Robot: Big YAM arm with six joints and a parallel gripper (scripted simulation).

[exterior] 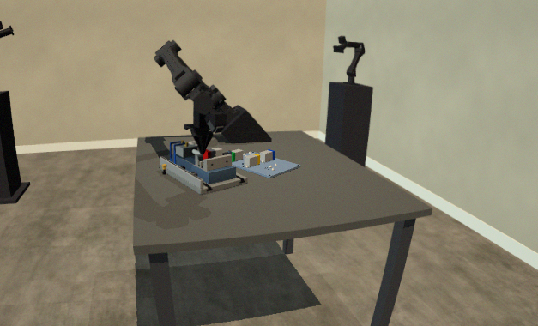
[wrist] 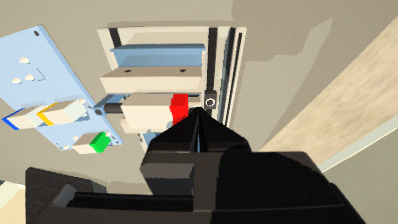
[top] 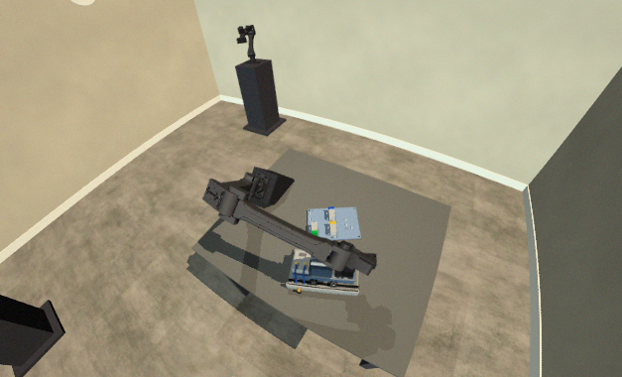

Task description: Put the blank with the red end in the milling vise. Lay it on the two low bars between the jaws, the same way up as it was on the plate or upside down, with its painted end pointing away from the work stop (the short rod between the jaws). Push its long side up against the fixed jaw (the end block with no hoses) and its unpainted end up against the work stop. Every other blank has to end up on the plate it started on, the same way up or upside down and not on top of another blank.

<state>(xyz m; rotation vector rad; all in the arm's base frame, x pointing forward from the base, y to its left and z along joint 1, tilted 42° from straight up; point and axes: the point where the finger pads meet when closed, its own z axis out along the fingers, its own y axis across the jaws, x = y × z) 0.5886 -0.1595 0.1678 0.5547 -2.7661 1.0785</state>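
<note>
The grey bar with red end is 40 mm to the left of my hand, 20 mm below it and 20 mm behind it. Round my hand: fixed jaw 50 mm to the left, 40 mm below; then moving jaw 50 mm behind, 40 mm below, 30 mm to the left; then work stop rod 80 mm to the left, 40 mm behind, 30 mm below.
</note>
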